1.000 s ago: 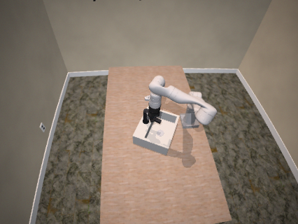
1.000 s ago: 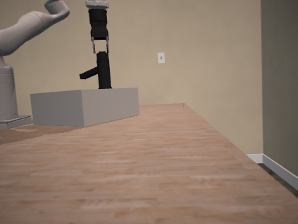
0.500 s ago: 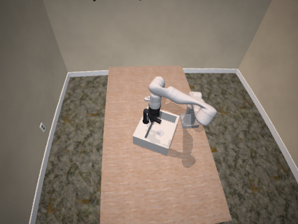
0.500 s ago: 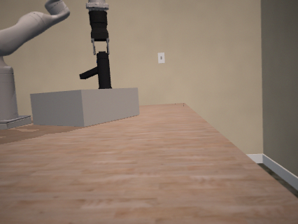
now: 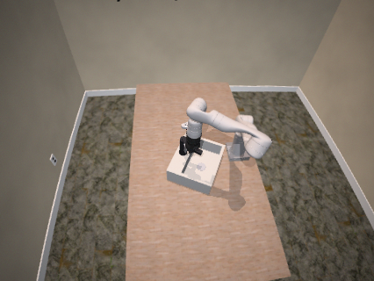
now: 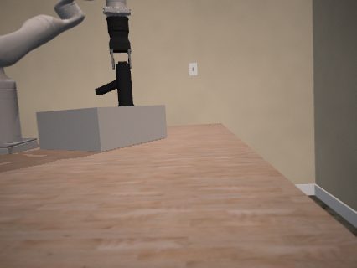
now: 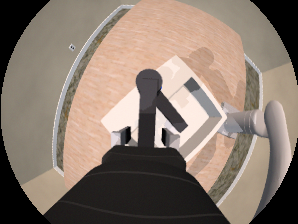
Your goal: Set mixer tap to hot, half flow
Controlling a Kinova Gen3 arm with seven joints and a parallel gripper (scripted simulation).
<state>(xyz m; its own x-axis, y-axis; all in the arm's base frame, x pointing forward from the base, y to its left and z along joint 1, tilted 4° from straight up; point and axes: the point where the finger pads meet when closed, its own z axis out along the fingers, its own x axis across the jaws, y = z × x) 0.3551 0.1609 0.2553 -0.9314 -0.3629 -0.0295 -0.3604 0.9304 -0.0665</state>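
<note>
Right now my hand is 3 cm to the left of the lever, 1 cm short of it and 1 cm above it. Also, from my hand: white sink block: 24 cm below, 8 cm behind, 3 cm to the right; black mixer tap: 6 cm to the right, 6 cm below, 1 cm ahead.
</note>
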